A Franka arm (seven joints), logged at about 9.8 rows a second.
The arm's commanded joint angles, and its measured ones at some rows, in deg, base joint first. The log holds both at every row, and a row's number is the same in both.
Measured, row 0:
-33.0 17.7 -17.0 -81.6 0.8 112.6 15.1
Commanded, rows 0 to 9:
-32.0 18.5 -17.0 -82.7 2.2 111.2 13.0
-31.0 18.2 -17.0 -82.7 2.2 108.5 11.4
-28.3 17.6 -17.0 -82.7 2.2 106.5 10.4
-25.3 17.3 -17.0 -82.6 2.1 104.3 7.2
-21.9 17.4 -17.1 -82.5 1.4 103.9 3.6
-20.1 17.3 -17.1 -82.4 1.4 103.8 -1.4
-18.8 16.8 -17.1 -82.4 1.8 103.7 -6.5
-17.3 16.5 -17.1 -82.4 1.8 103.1 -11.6
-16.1 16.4 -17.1 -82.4 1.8 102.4 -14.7
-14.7 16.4 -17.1 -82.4 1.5 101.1 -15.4
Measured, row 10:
-16.2 16.5 -16.7 -81.3 1.1 102.8 -12.9
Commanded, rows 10 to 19:
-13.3 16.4 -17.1 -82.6 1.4 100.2 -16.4
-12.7 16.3 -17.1 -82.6 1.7 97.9 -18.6
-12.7 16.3 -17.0 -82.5 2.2 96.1 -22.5
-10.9 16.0 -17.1 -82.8 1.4 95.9 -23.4
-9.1 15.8 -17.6 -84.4 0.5 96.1 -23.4
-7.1 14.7 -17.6 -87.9 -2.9 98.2 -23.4
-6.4 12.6 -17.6 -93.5 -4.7 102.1 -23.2
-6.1 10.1 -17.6 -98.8 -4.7 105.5 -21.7
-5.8 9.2 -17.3 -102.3 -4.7 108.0 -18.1
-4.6 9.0 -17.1 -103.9 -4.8 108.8 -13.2
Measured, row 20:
-6.3 12.0 -17.0 -97.0 -4.0 105.9 -18.0
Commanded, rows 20 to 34:
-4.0 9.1 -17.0 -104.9 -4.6 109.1 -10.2
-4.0 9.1 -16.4 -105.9 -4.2 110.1 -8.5
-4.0 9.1 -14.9 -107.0 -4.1 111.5 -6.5
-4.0 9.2 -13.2 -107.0 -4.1 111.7 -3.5
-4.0 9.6 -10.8 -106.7 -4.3 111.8 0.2
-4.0 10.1 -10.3 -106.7 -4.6 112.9 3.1
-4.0 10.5 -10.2 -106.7 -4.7 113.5 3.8
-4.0 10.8 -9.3 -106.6 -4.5 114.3 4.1
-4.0 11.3 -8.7 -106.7 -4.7 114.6 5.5
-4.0 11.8 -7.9 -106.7 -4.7 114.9 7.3
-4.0 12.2 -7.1 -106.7 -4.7 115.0 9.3
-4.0 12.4 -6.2 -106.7 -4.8 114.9 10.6
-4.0 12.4 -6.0 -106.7 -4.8 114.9 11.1
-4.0 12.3 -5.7 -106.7 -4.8 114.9 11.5
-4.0 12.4 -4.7 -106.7 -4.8 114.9 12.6
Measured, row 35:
-3.7 11.7 -5.9 -105.3 -4.0 113.5 10.5
